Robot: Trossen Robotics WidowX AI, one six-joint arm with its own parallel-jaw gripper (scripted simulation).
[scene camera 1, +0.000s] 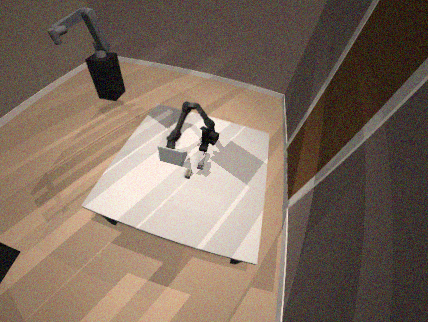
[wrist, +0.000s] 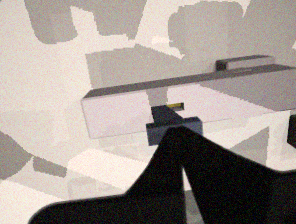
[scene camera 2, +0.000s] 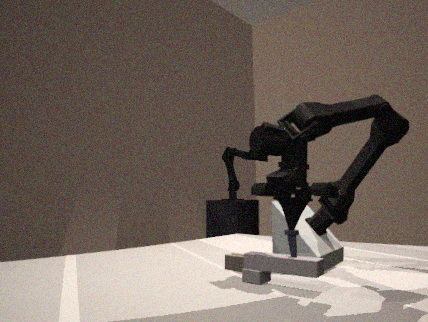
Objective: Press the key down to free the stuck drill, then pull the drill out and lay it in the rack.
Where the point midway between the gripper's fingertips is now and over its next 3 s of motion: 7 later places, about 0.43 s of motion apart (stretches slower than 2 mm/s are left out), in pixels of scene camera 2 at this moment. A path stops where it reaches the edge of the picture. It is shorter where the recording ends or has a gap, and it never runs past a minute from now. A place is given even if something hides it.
My gripper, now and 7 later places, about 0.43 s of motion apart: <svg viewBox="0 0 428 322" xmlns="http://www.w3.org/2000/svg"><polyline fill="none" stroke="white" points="291,230 291,231 293,238 291,216 270,224 246,240 234,251 234,252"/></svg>
